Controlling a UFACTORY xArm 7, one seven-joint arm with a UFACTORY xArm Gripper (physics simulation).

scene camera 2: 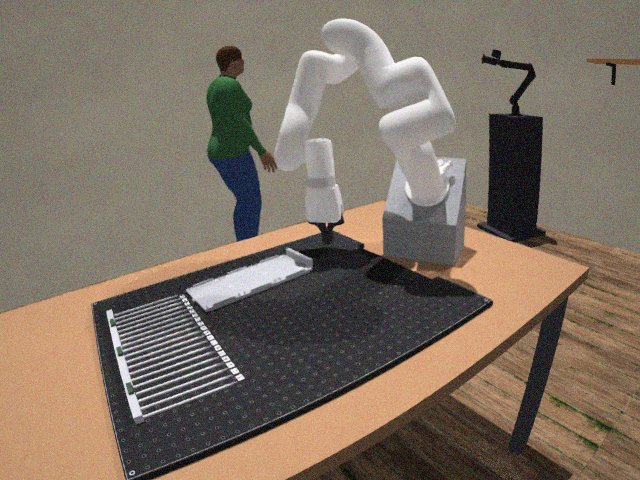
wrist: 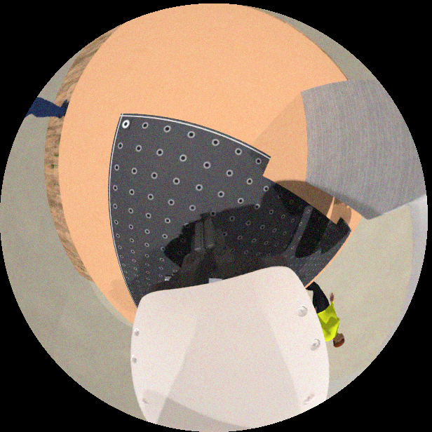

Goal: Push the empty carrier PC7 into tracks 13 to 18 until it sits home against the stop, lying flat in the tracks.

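Frame: origin at the arm's base, x back, y right, z up, level; centimetres.
Seen in the pictures: gripper, fingertip midpoint: (scene camera 2: 328,242); arm's base, origin of the base link: (scene camera 2: 427,186).
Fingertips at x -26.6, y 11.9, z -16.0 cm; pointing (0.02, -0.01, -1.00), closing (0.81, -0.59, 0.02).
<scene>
Pixels of each thing's top centre, then the offset from my fingertips to it. "*": a spot on its surface instead. Level surfaces: height alone.
- white carrier PC7, middle of its top: (scene camera 2: 248,272) dx -25.0, dy -12.1, dz +1.1 cm
- white stop bar, surface spot: (scene camera 2: 124,366) * dx -54.7, dy -42.5, dz -0.3 cm
- perforated black board, its level: dz -1.9 cm
- orange table, its level: dz -3.2 cm
The white carrier PC7 (scene camera 2: 250,281), a long shallow tray, lies on the black board in the scene view. Its left end is beside the far end of the labelled track entrances, and its right end has a raised wall. The white tracks (scene camera 2: 191,397) run left to a white stop bar (scene camera 2: 124,366) with green marks. I cannot read the track numbers. My gripper (scene camera 2: 326,240) (wrist: 207,230) is shut and empty, pointing down low over the board, beyond the carrier's raised end and apart from it. In the wrist view the gripper body hides most of the carrier's area.
The perforated black board (scene camera 2: 336,330) (wrist: 150,180) lies on the orange table (scene camera 2: 516,273) (wrist: 210,65). The grey robot pedestal (scene camera 2: 423,240) (wrist: 365,145) stands at the right behind the board. A person in green (scene camera 2: 227,118) stands behind the table. A black stand (scene camera 2: 514,175) is farther right.
</scene>
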